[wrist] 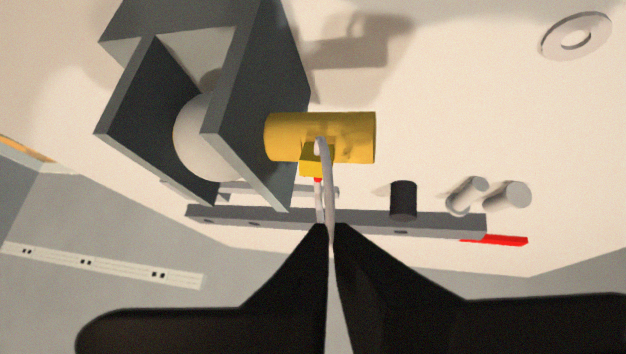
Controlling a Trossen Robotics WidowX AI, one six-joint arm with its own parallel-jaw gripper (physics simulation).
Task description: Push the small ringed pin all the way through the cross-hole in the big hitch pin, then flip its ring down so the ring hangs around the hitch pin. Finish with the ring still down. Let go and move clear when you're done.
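Places are measured from the arm's base along level axes (x ahead, y left, z up), in centimetres.
Pixels of known places: gripper, fingertip midpoint: (pixel 328 234).
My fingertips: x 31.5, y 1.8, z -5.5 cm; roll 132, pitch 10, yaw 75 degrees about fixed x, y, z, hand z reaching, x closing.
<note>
Ahead of a thing's pixels: the offset from my fingertips to its top centre. "pt": to the spot under its first point.
The big hitch pin @[dz -4.1, dx +2.0, dy +0.3 cm] (pixel 357 137) is a yellow cylinder sticking out sideways from the dark bracket. The small pin's yellow block-shaped head @[dz -2.9, dx +1.3, dy -1.3 cm] (pixel 316 160) sits against the near side of the hitch pin, with a small red spot below it. Its shaft and the cross-hole are hidden. The thin grey ring @[pt dz -1.3, dx -1.6, dy +0.1 cm] (pixel 327 185) runs from the head toward the camera, standing out from the hitch pin and not hanging around it. My gripper (pixel 328 234) is nearly closed, with the ring's near end between its fingertips, below the hitch pin in the view.
The dark bracket (pixel 270 65) holds a pale ball @[pt dz -2.7, dx -2.1, dy -4.6 cm] (pixel 207 140) between its plates. A grey bar @[dz -9.7, dx +36.5, dy -10.6 cm] (pixel 365 222) lies behind the fingertips, beside a black cylinder @[dz -8.1, dx +23.4, dy +3.0 cm] (pixel 403 200), two grey cylinders @[dz -9.3, dx +22.9, dy +9.9 cm] (pixel 467 195) @[dz -9.3, dx +24.0, dy +13.7 cm] (pixel 515 195) and a red strip (pixel 505 240). A flat washer @[dz -11.8, dx +2.7, dy +11.3 cm] (pixel 555 47) lies upper right.
</note>
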